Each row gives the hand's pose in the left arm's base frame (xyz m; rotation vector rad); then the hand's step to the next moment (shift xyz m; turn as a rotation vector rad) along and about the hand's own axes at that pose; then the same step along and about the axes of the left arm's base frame.
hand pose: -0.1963 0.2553 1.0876 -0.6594 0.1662 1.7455
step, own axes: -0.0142 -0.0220 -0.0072 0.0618 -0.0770 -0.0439
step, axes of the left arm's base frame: 0.0249 -0.0089 0.0063 0.0781 0.0552 -0.0503
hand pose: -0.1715 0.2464 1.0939 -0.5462 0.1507 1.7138
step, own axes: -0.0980 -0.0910 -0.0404 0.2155 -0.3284 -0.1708
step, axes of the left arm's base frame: 0.1096 -0.0830 0.0251 0.3344 0.1988 -0.1793
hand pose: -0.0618 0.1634 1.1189 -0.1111 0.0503 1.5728
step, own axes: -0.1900 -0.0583 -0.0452 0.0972 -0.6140 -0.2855
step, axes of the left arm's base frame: 0.0603 -0.1933 -0.0232 0.6244 0.0709 -0.2702
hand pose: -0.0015 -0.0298 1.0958 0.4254 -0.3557 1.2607
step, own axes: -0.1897 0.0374 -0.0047 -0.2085 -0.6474 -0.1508
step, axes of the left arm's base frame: -0.0870 -0.1467 -0.0913 0.5709 -0.2587 -0.3041
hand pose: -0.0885 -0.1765 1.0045 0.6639 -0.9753 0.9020
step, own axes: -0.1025 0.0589 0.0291 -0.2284 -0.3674 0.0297
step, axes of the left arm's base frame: -0.0908 -0.0298 -0.0755 0.2476 -0.2773 -0.2232
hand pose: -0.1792 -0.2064 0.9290 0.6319 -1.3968 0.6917
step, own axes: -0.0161 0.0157 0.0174 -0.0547 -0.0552 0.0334
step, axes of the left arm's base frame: -0.0240 -0.0038 -0.0148 0.0173 -0.0647 -0.0516
